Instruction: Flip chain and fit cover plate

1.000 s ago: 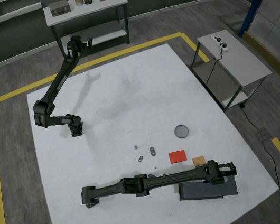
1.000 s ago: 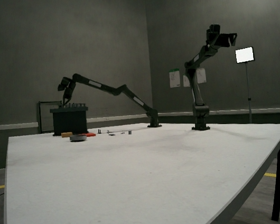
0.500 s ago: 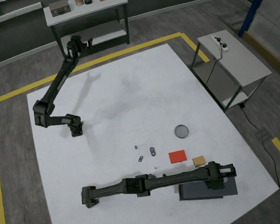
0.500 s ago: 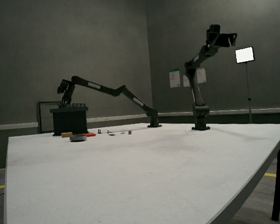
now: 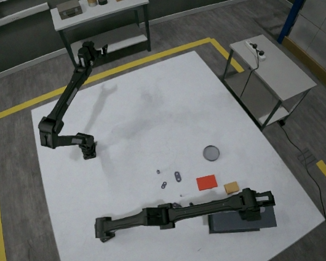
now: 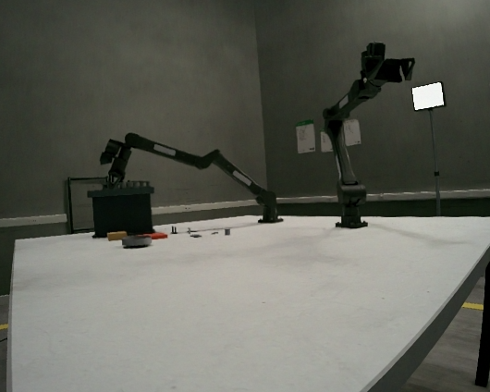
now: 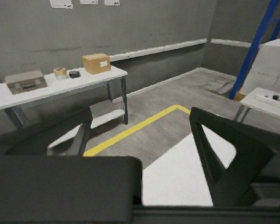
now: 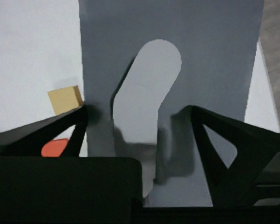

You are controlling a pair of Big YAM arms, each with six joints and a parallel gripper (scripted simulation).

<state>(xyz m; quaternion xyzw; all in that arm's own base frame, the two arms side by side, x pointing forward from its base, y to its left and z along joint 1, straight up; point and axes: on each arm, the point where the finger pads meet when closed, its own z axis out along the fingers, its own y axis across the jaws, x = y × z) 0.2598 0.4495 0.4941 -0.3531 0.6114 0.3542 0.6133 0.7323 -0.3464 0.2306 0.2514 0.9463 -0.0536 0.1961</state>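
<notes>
Right now the dark grey block is 13 cm below my right hand, 5 cm behind it and 1 cm to the right of it. Round my right hand: two-hole plate 37 cm behind, 33 cm to the left, 23 cm below; red square 25 cm to the left, 22 cm below, 11 cm behind; tan block 22 cm below, 17 cm to the left, 2 cm ahead.
</notes>
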